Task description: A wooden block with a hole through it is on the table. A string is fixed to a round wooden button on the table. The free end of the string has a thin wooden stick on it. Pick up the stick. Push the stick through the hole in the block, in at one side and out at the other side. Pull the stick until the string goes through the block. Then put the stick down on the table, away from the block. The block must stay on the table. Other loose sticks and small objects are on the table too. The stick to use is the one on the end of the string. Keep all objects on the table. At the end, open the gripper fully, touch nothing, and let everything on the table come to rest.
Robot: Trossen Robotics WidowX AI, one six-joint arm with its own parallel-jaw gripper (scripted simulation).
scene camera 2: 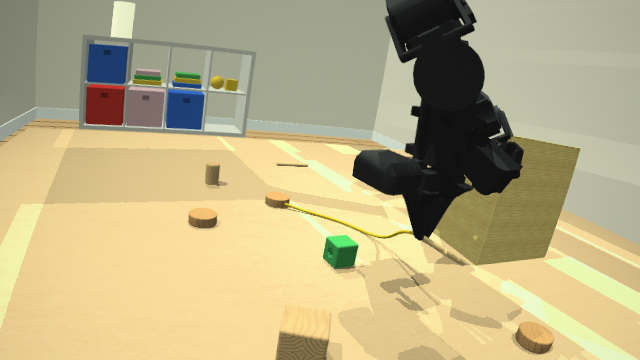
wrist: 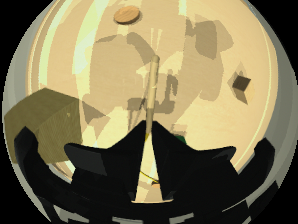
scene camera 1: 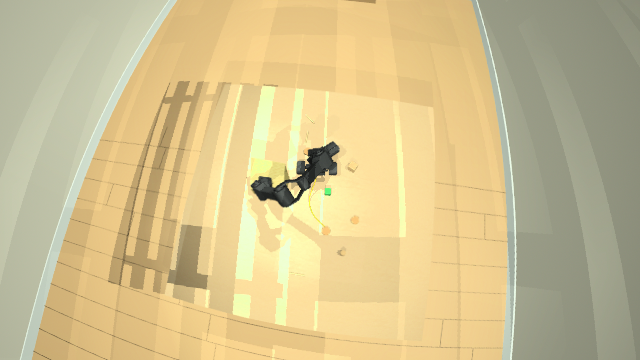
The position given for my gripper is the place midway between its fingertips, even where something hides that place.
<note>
In view: my gripper (scene camera 2: 421, 238) and a green cube (scene camera 2: 340, 251).
My gripper shows as well in the wrist view (wrist: 148, 124).
</note>
